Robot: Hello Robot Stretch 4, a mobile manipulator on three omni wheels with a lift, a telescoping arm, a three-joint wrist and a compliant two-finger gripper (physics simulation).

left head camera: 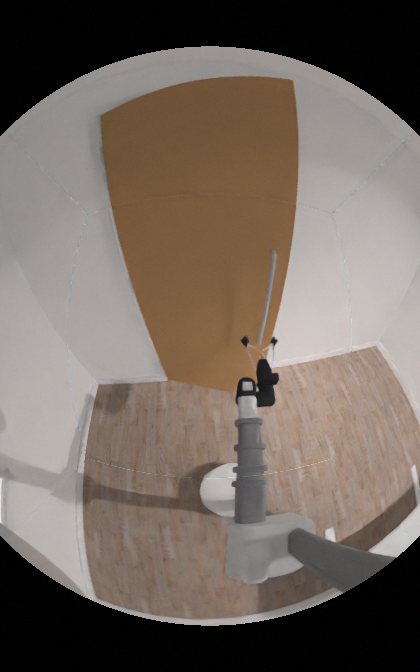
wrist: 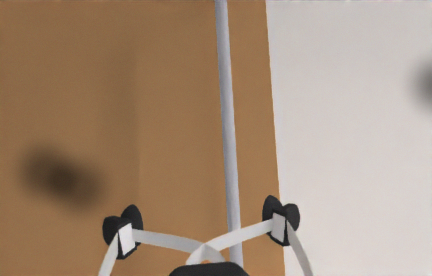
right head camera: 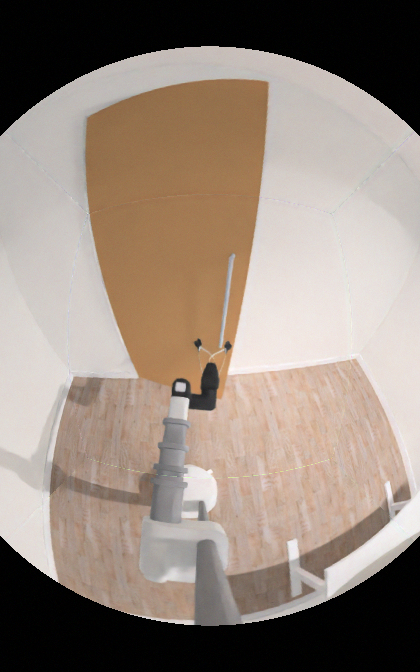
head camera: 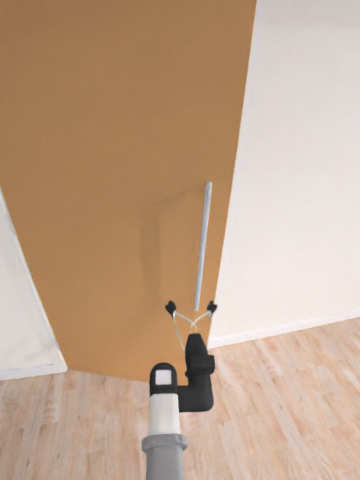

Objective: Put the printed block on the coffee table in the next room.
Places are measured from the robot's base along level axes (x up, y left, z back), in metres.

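Pixels of known places: gripper, fingertip midpoint: point(wrist: 203, 216) point(head camera: 190, 302).
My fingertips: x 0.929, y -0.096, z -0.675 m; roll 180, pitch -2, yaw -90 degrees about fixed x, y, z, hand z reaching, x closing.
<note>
Behind a point stands the place of what it marks.
My gripper point(head camera: 191, 307) {x 0.929, y -0.096, z -0.675 m} point(left head camera: 259, 341) point(right head camera: 213, 345) point(wrist: 203, 216) {x 0.929, y -0.096, z -0.675 m} is open, with its two dark fingertips well apart and no thing held between them. It is in front of an orange-brown door point(head camera: 110, 125) {x 1.437, y 0.155, z -0.919 m} point(left head camera: 200, 160) point(right head camera: 175, 160) point(wrist: 65, 90) {x 1.121, y 0.140, z -0.916 m}, near the lower end of the long grey bar handle point(head camera: 203, 245) {x 1.078, y -0.143, z -0.791 m} point(left head camera: 268, 297) point(right head camera: 226, 300) point(wrist: 227, 115) {x 1.042, y -0.142, z -0.791 m}. In the wrist view the handle runs upright between the fingers, nearer the right one; whether it touches the gripper I cannot tell. The door looks closed. The printed block and the coffee table do not show in these views.
White walls point(head camera: 300, 150) {x 1.329, y -0.638, z -1.198 m} point(left head camera: 320, 280) point(right head camera: 295, 280) point(wrist: 355, 125) {x 1.054, y -0.609, z -1.194 m} flank the door. The wooden floor point(head camera: 280, 400) {x -0.027, y -0.714, z -0.746 m} point(left head camera: 320, 425) point(right head camera: 280, 425) runs up to it. White furniture with legs point(right head camera: 293, 567) stands at the lower right in the right head view.
</note>
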